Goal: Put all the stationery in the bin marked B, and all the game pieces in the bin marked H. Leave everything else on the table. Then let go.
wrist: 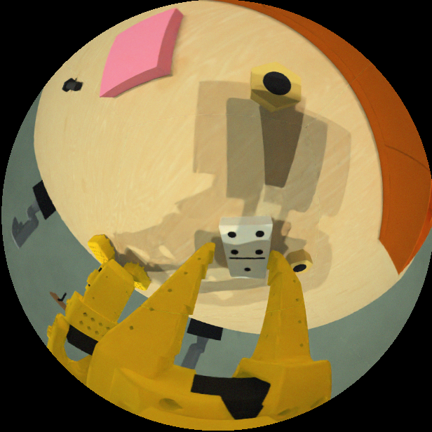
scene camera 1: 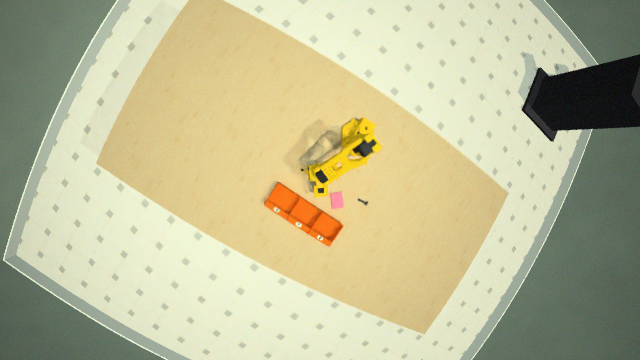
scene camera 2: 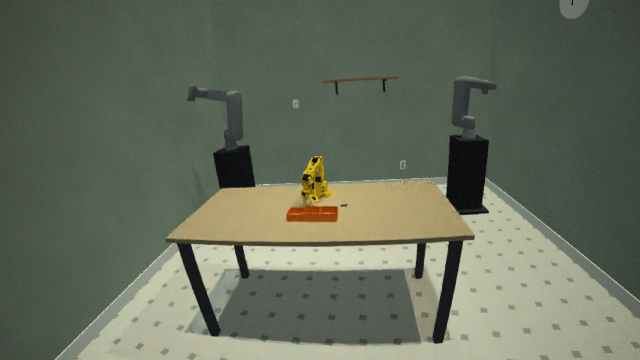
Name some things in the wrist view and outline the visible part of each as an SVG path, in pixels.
A brass nut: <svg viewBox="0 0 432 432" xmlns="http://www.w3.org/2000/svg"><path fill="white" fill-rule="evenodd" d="M251 68L250 99L262 105L269 112L290 107L301 101L301 78L278 62L269 62Z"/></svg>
A white domino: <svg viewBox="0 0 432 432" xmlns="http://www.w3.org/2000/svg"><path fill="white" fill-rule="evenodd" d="M270 215L220 218L218 226L231 278L265 278L272 230Z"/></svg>
